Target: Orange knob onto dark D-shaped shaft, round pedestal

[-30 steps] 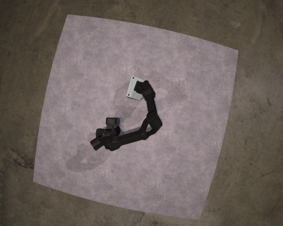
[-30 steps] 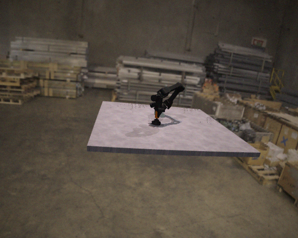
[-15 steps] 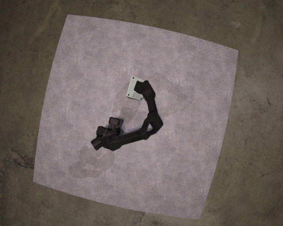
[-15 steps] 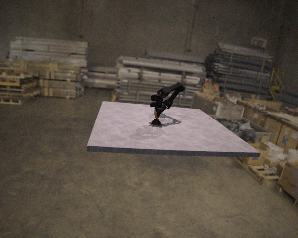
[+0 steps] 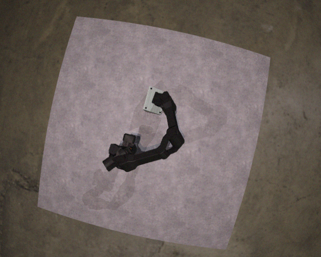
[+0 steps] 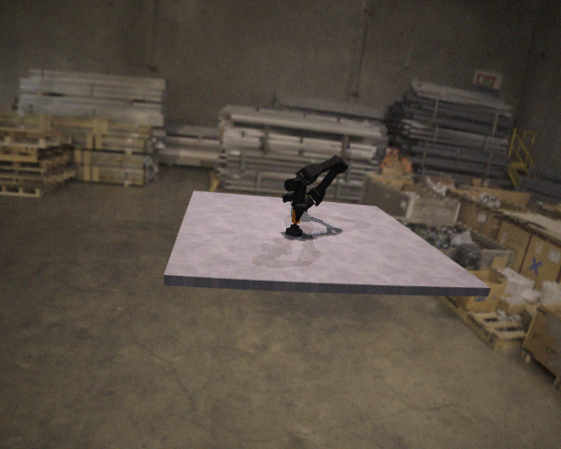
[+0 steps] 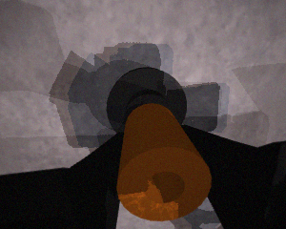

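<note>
The orange knob lies 2 cm above my gripper tip. Also, from my gripper tip: dark pedestal: 4 cm below.
</note>
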